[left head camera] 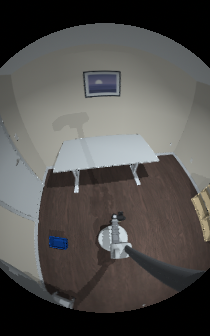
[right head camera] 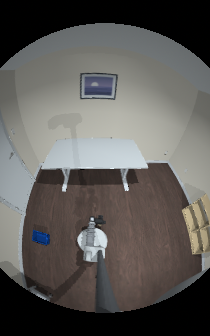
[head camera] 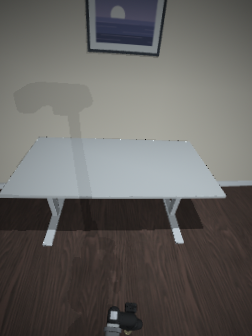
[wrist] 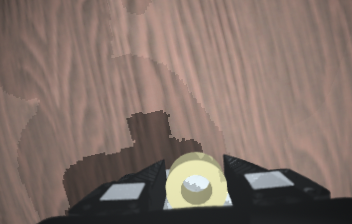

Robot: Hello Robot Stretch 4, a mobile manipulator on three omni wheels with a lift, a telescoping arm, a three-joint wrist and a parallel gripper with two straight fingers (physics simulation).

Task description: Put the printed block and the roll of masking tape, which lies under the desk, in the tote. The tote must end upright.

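Places are measured from the robot's base along level axes (x ahead, y left, z up), in millimetres.
Pixels of known places: gripper, between the fingertips: (wrist: 195, 172).
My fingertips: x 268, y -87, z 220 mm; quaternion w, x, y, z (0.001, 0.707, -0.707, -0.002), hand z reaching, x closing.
Behind a point stands the place of what it marks.
My gripper (head camera: 125, 321) (left head camera: 120, 216) {x 269, y -87, z 220 mm} (right head camera: 100, 220) {x 269, y -87, z 220 mm} (wrist: 195, 172) {x 269, y -87, z 220 mm} is shut on the roll of masking tape. The pale yellow roll (wrist: 196, 168) {x 275, y -89, z 231 mm} sits between the two black fingers in the wrist view, its hole facing the camera, held above the floor. The gripper is in front of the desk (head camera: 135, 167) {x 1174, y -71, z 691 mm} (left head camera: 107, 152) {x 1096, y 45, z 692 mm} (right head camera: 95, 153) {x 1127, y 45, z 691 mm}, out from under its top. The blue tote (left head camera: 58, 243) {x -210, y 884, z -25 mm} (right head camera: 41, 237) {x -186, y 878, z -25 mm} stands upright on the floor, left of my base; what is inside is too small to tell. The printed block cannot be made out in these views.
The desk's feet (head camera: 176, 235) (head camera: 48, 237) reach forward on the floor. A tan compartment shelf unit stands at the right in both side head views. A grey object (left head camera: 63, 300) is at the lower left. A framed picture (head camera: 125, 49) {x 1635, y 84, z 1451 mm} hangs above the desk.
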